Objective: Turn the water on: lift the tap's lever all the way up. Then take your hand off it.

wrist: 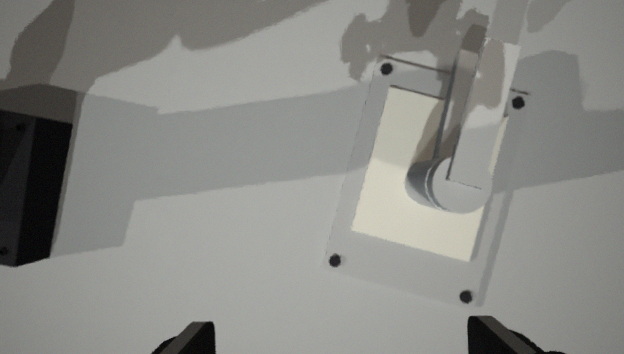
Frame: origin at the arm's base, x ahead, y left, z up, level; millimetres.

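Seen in the pictures: gripper, fingertip midpoint: (pixel 340 347).
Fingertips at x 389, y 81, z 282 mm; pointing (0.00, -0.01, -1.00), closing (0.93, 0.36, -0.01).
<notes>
A point is followed by its place in that frame.
A light grey bar-shaped lever (pixel 477 150) @(y 190, x 462, z 92 mm) is at the right of the wrist view. It runs from a round grey hub (pixel 457 199) @(y 151, x 463, z 83 mm) toward the top of the view, roughly along the long sides of the mounting plate (pixel 400 260) @(y 74, x 465, z -56 mm). The hub stands out from the plate's cream panel (pixel 390 200) @(y 132, x 432, z -50 mm). Whether the lever is at the end of its travel cannot be told. My gripper (pixel 341 327) @(y 81, x 389, z 282 mm) is open and empty, with its fingertips at the bottom edge of the view. The lever is above and to the right of the space between the fingertips in the view, and neither finger touches it.
Part of a black box-shaped base (pixel 41 195) @(y 12, x 76, z -30 mm) shows at the left edge. The plate has dark round screws at its corners. Broad shadows cross the pale surface and part of the lever.
</notes>
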